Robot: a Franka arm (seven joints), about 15 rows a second.
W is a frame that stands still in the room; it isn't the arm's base.
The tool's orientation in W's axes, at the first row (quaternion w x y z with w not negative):
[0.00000 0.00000 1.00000 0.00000]
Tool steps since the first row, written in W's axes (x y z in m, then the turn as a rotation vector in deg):
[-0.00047 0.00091 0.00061 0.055 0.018 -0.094]
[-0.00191 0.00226 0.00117 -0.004 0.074 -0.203]
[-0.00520 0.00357 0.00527 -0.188 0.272 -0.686]
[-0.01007 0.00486 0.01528 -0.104 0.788 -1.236]
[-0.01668 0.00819 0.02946 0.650 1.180 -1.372]
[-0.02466 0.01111 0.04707 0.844 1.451 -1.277]
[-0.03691 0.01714 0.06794 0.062 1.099 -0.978]
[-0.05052 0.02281 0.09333 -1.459 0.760 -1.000]
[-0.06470 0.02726 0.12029 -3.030 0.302 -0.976]
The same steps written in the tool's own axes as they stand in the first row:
[0.00047 0.00091 -0.00061 -0.055 0.018 0.094]
[0.00191 0.00226 -0.00117 0.004 0.074 0.203]
[0.00520 0.00357 -0.00527 0.188 0.272 0.686]
[0.01007 0.00486 -0.01528 0.104 0.788 1.236]
[0.01668 0.00819 -0.02946 -0.650 1.180 1.372]
[0.02466 0.01111 -0.04707 -0.844 1.451 1.277]
[0.03691 0.01714 -0.06794 -0.062 1.099 0.978]
[0.05052 0.02281 -0.09333 1.459 0.760 1.000]
[0.06470 0.02726 -0.12029 3.030 0.302 0.976]

